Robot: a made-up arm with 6 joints.
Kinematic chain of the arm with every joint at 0, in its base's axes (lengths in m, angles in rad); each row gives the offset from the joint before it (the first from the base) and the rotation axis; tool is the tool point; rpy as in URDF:
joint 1: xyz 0 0 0.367 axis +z
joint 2: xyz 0 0 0 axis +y
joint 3: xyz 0.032 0 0.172 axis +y
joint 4: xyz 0.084 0 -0.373 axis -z
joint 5: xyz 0 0 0 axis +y
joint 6: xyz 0.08 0 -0.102 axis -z
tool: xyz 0 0 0 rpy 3.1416 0 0
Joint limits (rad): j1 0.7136..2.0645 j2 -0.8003..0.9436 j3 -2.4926..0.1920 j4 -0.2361..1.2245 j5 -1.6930..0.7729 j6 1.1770..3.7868
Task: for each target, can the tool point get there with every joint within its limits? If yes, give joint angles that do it. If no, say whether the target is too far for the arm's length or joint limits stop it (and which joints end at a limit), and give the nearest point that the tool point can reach.
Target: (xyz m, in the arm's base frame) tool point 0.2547 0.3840 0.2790
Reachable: yes | joints 1.1954 0.2536 -0.8915 0.9301 -0.5161 3.4377
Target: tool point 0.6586 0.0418 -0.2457
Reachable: no: too far | nearest point 0.3473 0.1826 0.0224 | short by 0.434 m
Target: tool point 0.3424 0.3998 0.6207
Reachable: yes | joints 0.8538 0.0310 -1.4049 -0.0498 -0.1340 2.5851
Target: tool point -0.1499 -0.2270 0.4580
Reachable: no: joint limits stop it (at a limit: joint 2, joint 3, joint 5) | nearest point -0.1474 -0.2232 0.1669 | short by 0.291 m
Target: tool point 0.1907 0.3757 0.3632
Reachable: yes | joints 1.0709 0.3810 -0.9527 -0.1159 -1.4610 1.7286
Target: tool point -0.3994 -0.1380 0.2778
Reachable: no: joint limits stop it (at a limit: joint 1, joint 2, joint 3, joint 5) | nearest point -0.2073 -0.1668 0.1635 | short by 0.225 m
